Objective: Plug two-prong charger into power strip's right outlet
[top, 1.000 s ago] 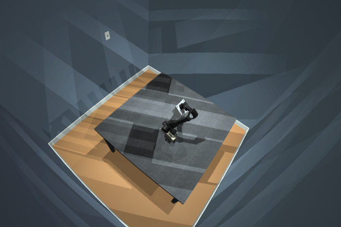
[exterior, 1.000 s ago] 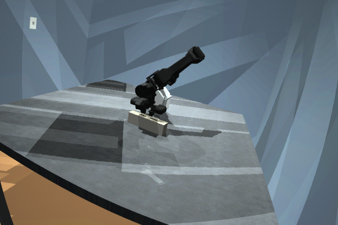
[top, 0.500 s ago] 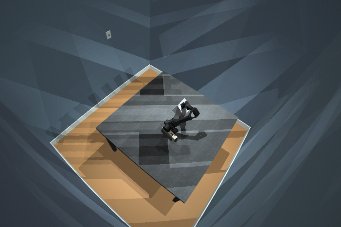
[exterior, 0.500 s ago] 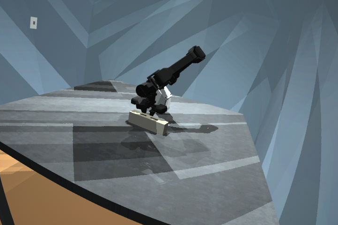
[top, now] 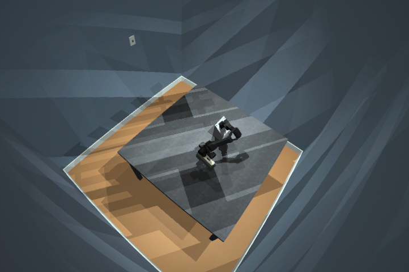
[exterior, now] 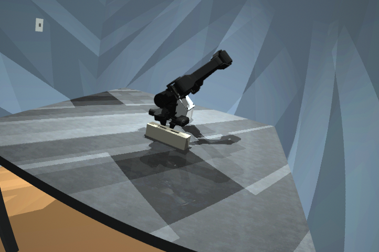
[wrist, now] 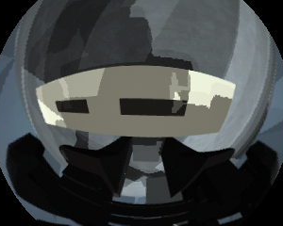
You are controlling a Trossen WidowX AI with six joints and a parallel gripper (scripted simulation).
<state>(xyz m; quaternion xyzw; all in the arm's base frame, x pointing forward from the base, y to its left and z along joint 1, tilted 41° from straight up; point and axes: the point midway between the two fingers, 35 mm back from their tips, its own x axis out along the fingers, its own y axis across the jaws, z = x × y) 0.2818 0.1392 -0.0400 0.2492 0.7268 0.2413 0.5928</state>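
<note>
Right now my gripper tip is 20 mm short of the two-prong charger and 10 mm below it.
</note>
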